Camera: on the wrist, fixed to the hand. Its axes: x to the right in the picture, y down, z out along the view.
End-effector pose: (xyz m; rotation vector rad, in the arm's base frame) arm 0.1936 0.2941 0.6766 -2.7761 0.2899 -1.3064
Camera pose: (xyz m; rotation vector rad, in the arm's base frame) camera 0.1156 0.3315 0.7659 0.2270 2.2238 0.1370
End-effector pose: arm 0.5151 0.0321 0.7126 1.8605 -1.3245 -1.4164
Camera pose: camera 0.6381 0.0158 0.7210 -1.2040 -1.6547 0.5288
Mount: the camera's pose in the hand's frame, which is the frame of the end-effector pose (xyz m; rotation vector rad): 0.0117 -0.0374 -0.1180 -0.0355 0.0787 -3.1236
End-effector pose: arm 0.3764 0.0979 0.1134 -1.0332 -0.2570 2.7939
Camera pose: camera 0.4480 0.1493 0.0257 0.1197 -0.7246 -0.1589
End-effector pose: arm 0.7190 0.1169 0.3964 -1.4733 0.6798 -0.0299
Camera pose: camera 0.6914 0.0010 0.4320 0.9808 1.9762 2.1723
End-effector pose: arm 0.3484 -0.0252 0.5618 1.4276 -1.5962 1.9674
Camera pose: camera 0.3060 0.0844 0.6023 1.1861 1.0683 -0.2341
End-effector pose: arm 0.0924 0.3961 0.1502 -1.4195 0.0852 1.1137
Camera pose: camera 0.1878 0.3168 0.1421 -0.1498 -1.4788 -1.5361
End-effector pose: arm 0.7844 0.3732 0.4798 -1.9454 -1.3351 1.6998
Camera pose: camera 0.8693 0.4469 0.5329 1.0129 -1.5665 -0.3114
